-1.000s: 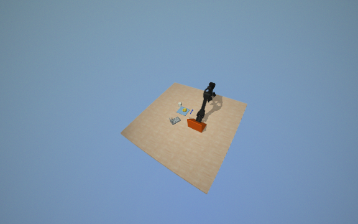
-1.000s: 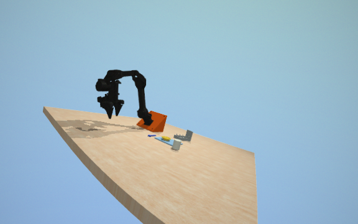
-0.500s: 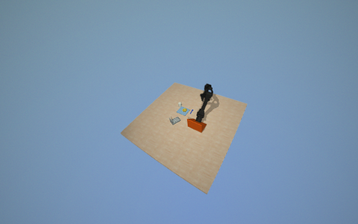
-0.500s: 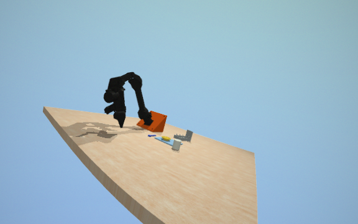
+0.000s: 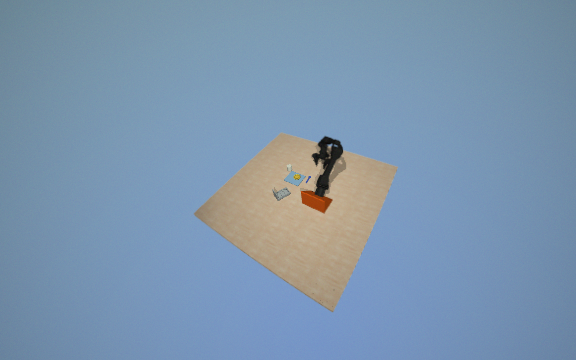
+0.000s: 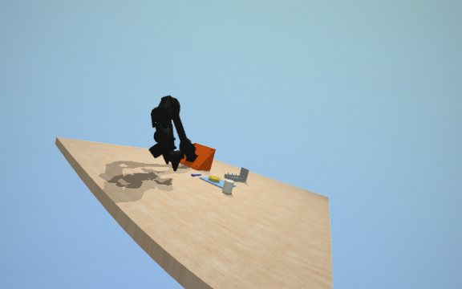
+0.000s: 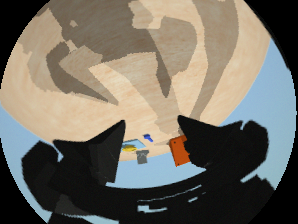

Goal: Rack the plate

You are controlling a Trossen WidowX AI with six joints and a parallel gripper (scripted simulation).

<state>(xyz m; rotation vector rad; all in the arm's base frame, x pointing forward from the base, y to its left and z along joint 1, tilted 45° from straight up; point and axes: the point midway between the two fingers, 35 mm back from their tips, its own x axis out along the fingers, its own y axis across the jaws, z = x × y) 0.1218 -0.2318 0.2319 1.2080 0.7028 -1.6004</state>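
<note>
My gripper tip is 170 mm to the right of the yellow plate, 150 mm short of it and 20 mm above it. The rest, counted from my gripper tip: white cup 260 mm ahead, 100 mm to the left, 10 mm below; small blue object 150 mm to the left, 50 mm ahead, 30 mm below; light blue mat 180 mm to the left, 160 mm ahead, 30 mm below.
</note>
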